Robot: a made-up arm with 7 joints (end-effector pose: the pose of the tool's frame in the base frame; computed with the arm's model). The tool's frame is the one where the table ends. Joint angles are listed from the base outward.
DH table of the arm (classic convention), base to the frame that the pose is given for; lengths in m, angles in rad. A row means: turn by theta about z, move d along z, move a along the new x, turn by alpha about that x. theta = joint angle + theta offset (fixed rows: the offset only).
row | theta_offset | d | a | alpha
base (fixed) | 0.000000 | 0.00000 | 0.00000 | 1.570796
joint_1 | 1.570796 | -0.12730 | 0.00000 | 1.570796
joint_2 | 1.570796 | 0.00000 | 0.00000 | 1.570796
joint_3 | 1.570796 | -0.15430 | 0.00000 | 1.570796
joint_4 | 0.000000 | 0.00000 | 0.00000 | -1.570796
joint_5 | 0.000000 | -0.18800 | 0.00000 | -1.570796
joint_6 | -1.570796 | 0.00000 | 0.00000 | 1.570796
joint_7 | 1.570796 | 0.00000 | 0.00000 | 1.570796
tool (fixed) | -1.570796 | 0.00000 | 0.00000 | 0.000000
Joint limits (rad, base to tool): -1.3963..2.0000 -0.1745..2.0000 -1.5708..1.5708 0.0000..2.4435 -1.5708..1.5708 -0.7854..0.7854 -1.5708..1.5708
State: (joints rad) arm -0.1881 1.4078 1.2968 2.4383 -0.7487 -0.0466 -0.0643
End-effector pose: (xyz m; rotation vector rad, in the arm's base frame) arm 0.0536 0.1571 0.1056 -2.1213 1.2505 0.8825
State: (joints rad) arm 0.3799 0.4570 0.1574 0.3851 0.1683 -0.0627 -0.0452
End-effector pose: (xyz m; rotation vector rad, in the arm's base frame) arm 0.1723 0.2822 -0.2434 0.4557 -0.8809 0.3230
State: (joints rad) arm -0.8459 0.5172 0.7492 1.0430 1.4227 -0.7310 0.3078
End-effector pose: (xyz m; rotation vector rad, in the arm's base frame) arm -0.0422 0.3466 -0.1963 0.7767 -1.6520 0.8998
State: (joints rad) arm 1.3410 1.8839 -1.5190 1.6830 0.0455 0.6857 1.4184
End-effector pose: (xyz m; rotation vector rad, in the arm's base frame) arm 0.1351 0.3115 -0.0217 0.0601 0.1026 -0.6900
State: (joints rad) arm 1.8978 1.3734 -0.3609 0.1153 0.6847 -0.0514 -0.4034
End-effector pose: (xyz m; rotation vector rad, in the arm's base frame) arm 0.0639 0.4602 0.0431 0.9439 -1.6341 1.8194
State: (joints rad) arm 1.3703 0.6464 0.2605 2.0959 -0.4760 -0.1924 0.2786
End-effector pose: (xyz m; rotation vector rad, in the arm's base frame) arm 0.0536 0.1969 0.1495 -1.6322 2.2135 0.3216
